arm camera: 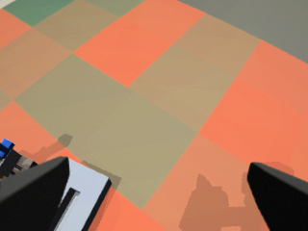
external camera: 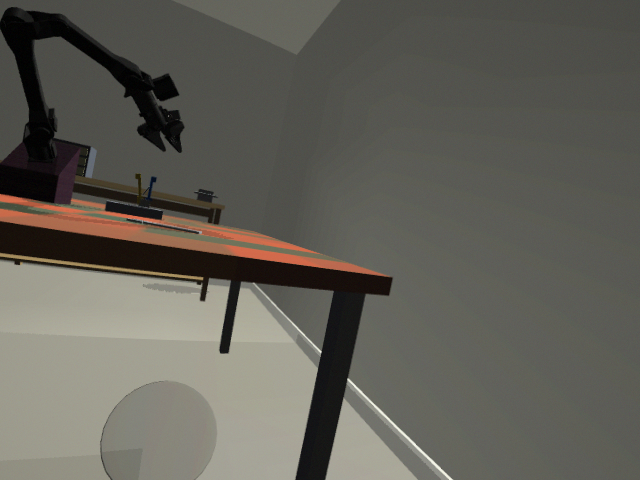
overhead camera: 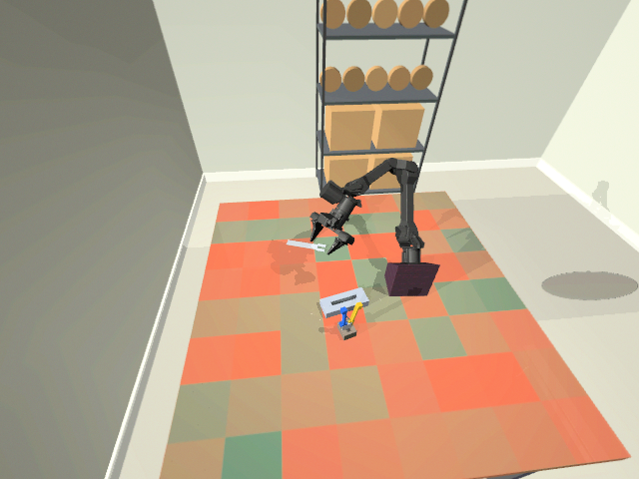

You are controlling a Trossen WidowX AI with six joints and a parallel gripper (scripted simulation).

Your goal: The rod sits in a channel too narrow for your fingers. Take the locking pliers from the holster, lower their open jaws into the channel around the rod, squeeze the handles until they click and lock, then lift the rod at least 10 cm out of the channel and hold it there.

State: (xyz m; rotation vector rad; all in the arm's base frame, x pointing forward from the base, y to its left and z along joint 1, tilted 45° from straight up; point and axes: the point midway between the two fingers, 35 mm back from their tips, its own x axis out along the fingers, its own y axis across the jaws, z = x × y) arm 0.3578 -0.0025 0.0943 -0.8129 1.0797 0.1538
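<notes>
My gripper tip is now 80 mm past the yellow handle, 210 mm to the right of it and 140 mm above it. Also, from my gripper tip: grey rod 80 mm behind, 100 mm to the left, 230 mm below; tan holster 60 mm behind, 210 mm to the left, 230 mm below; grey channel block 80 mm behind, 100 mm to the left, 220 mm below.
</notes>
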